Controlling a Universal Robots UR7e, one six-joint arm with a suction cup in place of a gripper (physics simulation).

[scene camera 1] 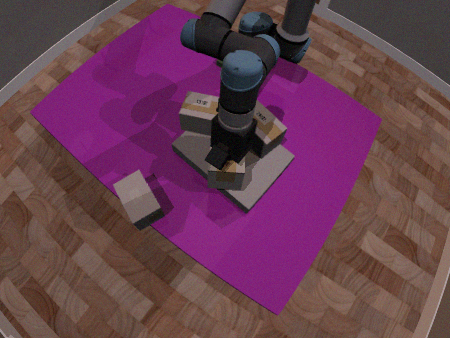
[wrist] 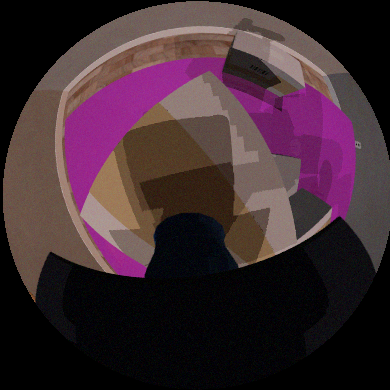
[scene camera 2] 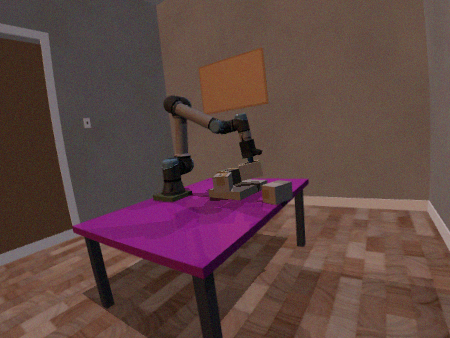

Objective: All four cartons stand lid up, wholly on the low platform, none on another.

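Where they show: hand, its tool point: [wrist: 186,224] [scene camera 2: 251,164]; arm's base, origin of its link: [scene camera 2: 173,192].
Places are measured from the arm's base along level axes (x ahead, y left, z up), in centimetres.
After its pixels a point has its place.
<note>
My suction gripper [scene camera 2: 250,160] [wrist: 189,240] holds a carton [scene camera 1: 227,178] @(y 25.3, x 53.4, z 13.1 cm) [scene camera 2: 254,170] @(y 18.6, x 52.4, z 11.1 cm) [wrist: 195,145] @(y 21.6, x 52.8, z 16.2 cm) from above, its taped lid up, a little above the front part of the low grey platform [scene camera 1: 267,177] @(y 32.9, x 41.6, z 1.8 cm) [scene camera 2: 233,194] @(y 2.5, x 45.6, z 0.2 cm). In scene camera 1 the wrist hides the cup. A left carton [scene camera 1: 196,119] @(y 6.2, x 42.1, z 9.7 cm) [scene camera 2: 222,181] @(y -0.2, x 40.9, z 8.4 cm) stands lid up on the platform's back left, and a right carton [scene camera 1: 270,134] @(y 27.1, x 33.8, z 11.2 cm) stands lid up at its back right, partly hidden. A fourth carton [scene camera 1: 136,196] @(y 6.6, x 70.8, z 6.2 cm) [scene camera 2: 278,192] @(y 0.7, x 73.6, z 2.9 cm) [wrist: 262,62] @(y 9.5, x 67.0, z 5.4 cm) lies on its side off the platform, its barcode face sideways.
The fourth carton is at the edge of the magenta table [scene camera 1: 260,260] @(y 45.5, x 63.2, z -2.9 cm) [scene camera 2: 175,230] @(y -43.7, x 44.0, z -3.0 cm), apart from the platform. The arm's base [scene camera 2: 172,192] @(y -5.7, x 4.7, z 1.9 cm) stands on the table behind the platform. The upper arm and wrist reach over the back cartons.
</note>
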